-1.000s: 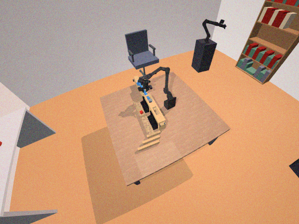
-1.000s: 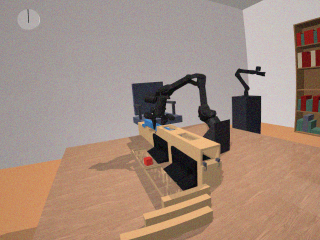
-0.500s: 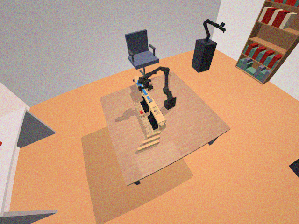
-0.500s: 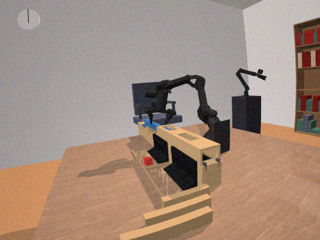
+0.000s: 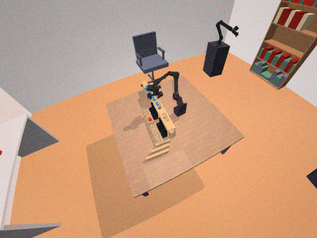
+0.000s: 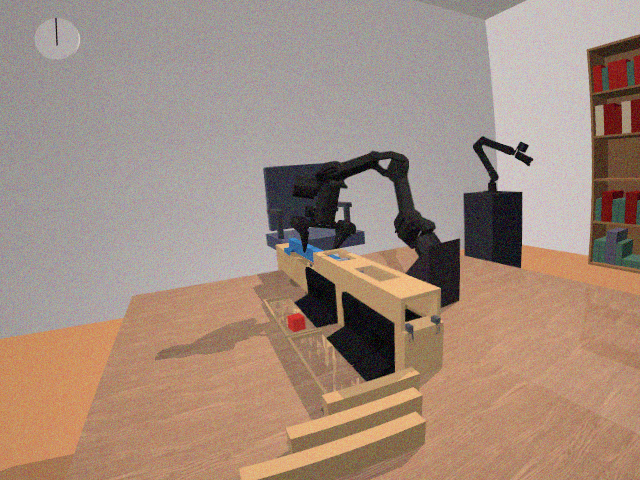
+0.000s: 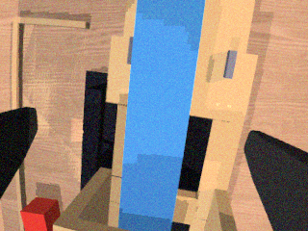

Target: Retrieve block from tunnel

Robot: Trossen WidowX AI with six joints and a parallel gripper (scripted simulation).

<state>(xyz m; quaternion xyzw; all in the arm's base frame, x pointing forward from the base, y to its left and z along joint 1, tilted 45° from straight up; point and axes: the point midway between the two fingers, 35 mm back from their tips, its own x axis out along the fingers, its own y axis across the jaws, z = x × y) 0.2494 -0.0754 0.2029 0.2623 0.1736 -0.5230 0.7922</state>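
My gripper tip is now 70 mm above the tan covered tunnel, 30 mm to the right of it and 20 mm short of it. The rest, counted from my gripper tip: small red block (180 mm to the left, 120 mm below, 120 mm ahead).
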